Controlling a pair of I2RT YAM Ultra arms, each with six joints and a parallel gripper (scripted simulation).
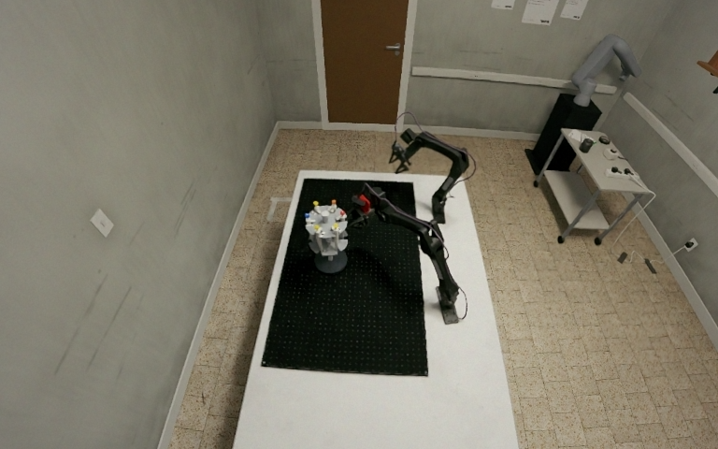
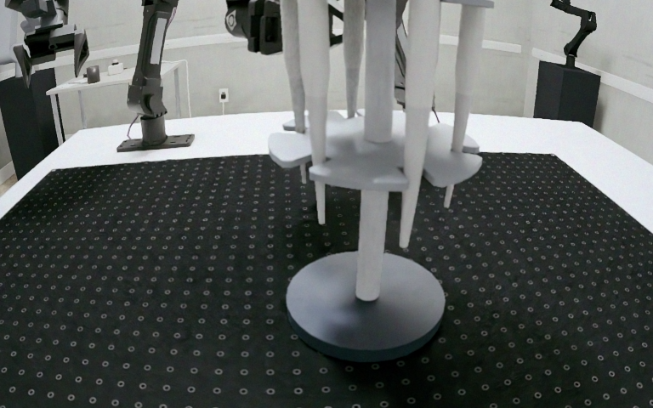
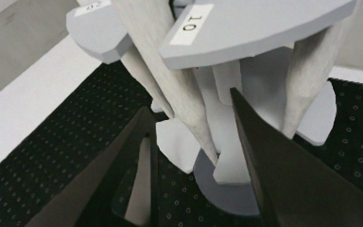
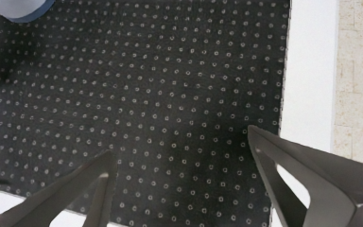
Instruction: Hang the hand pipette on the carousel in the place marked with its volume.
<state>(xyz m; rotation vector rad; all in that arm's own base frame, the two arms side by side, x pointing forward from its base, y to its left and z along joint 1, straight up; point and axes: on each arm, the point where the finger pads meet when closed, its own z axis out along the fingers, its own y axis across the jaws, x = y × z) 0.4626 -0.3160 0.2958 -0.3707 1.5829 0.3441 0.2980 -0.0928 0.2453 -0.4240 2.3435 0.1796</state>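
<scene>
Now: the white pipette 30 mm ahead of my left hand, 20 mm to the left of it and 10 mm below it.
</scene>
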